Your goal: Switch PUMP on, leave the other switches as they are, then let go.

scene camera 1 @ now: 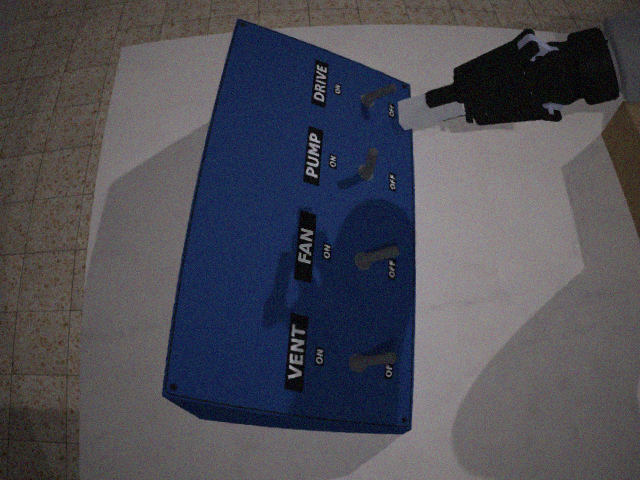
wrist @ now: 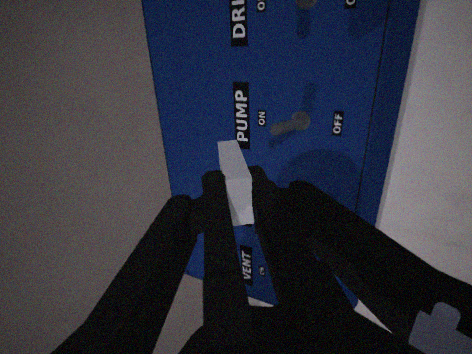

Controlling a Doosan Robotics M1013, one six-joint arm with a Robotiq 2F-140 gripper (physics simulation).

Scene:
My gripper shows in scene camera 1 and in the wrist view. The same spot on my gripper: [wrist: 412, 299] is [scene camera 1: 541, 104].

